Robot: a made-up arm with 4 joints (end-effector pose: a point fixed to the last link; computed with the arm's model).
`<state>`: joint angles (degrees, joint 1 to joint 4).
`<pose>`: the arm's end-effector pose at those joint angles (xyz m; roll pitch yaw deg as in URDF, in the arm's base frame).
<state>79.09 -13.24 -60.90 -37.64</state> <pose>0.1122 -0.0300 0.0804 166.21 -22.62 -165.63</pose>
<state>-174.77 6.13 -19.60 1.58</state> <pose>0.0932 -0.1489 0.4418 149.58 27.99 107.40</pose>
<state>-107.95 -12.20 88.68 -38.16</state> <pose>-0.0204 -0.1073 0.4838 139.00 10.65 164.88</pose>
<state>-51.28 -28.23 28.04 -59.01</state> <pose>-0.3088 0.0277 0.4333 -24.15 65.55 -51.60</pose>
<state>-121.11 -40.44 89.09 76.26</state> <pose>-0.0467 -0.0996 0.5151 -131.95 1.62 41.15</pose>
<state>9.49 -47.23 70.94 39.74</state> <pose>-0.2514 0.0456 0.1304 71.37 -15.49 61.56</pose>
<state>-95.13 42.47 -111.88 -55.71</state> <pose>-0.1609 0.0461 0.3864 51.51 -17.60 -49.35</pose>
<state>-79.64 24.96 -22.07 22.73</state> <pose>-0.2234 -0.0080 0.4286 41.65 6.38 50.41</pose>
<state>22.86 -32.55 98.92 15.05</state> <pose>-0.2185 0.0110 0.1441 59.87 30.27 61.74</pose>
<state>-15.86 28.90 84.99 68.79</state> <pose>-0.2815 0.0870 0.2875 93.34 31.60 83.32</pose>
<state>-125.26 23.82 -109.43 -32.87</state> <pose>-0.1036 0.0026 0.4355 35.66 4.60 -37.03</pose>
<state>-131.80 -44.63 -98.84 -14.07</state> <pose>-0.0921 0.0111 0.4912 -13.76 25.46 -72.89</pose>
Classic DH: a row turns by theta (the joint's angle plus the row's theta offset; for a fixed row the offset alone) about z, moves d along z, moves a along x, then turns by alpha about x. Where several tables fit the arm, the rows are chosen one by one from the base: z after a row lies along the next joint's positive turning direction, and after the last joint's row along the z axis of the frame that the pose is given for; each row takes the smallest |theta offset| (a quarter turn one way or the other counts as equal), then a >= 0, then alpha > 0; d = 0 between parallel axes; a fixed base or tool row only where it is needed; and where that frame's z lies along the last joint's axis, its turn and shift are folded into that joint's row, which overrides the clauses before.
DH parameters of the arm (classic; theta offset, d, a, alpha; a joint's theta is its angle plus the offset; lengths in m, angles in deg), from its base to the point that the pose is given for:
base (fixed): -23.42 0.2888 -0.043 100.22
joint 1: 85.6 -0.0688 -0.1284 -66.98
joint 2: 5.88 0.1935 0.0294 -89.86
joint 3: -89.99 0.0048 0.051 -84.76
joint 4: -74.92 -0.122 -0.0398 -20.31
tool (fixed): -97.51 0.0611 0 0

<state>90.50 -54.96 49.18 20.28</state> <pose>0.0662 -0.0693 0.0404 -25.72 -38.16 69.09</pose>
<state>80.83 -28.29 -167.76 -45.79</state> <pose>0.0109 -0.0030 0.2068 -109.95 50.12 -87.46</pose>
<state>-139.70 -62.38 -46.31 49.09</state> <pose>-0.0325 -0.0222 0.5201 84.51 60.62 0.40</pose>
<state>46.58 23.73 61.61 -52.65</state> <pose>-0.1926 0.0998 0.0654 -33.13 -30.53 -60.56</pose>
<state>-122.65 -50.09 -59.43 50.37</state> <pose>-0.1037 0.0030 0.4964 67.36 30.54 -4.69</pose>
